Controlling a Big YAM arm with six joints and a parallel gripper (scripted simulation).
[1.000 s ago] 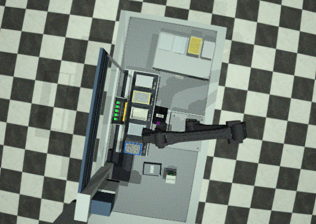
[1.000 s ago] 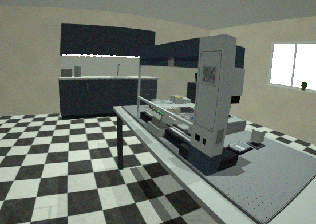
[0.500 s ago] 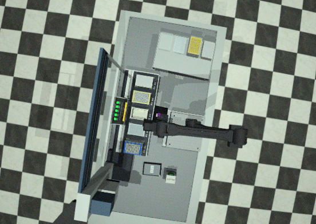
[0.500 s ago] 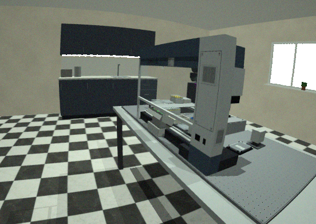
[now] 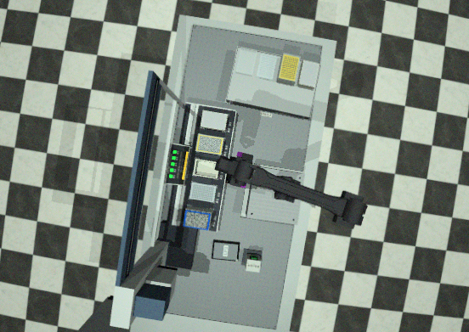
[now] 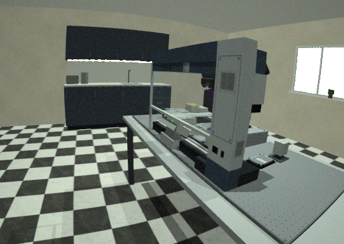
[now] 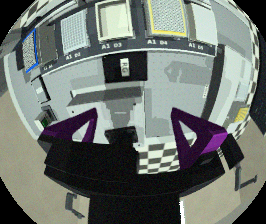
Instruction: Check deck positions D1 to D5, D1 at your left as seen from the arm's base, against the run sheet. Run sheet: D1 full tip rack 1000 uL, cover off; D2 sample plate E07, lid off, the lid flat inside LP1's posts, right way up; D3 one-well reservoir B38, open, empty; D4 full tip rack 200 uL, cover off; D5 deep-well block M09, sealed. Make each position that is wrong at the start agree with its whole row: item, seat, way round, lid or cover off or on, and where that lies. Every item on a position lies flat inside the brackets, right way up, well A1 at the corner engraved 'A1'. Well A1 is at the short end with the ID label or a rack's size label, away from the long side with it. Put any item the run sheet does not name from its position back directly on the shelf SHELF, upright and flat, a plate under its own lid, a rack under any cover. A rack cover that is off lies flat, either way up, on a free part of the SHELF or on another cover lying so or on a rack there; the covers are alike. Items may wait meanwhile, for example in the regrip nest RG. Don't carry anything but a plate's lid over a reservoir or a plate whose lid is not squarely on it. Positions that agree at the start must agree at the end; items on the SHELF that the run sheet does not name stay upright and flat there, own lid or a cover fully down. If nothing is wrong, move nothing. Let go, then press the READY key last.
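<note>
The clear rack cover lies 160 mm ahead of my hand, 140 mm below it and 100 mm to the right of it. The rest, counted from my hand: cream reservoir (190 mm below, 170 mm ahead, 20 mm to the left); yellow-framed tip rack (160 mm below, 150 mm ahead, 110 mm to the right); clear plate (200 mm below, 180 mm ahead, 140 mm to the left).
</note>
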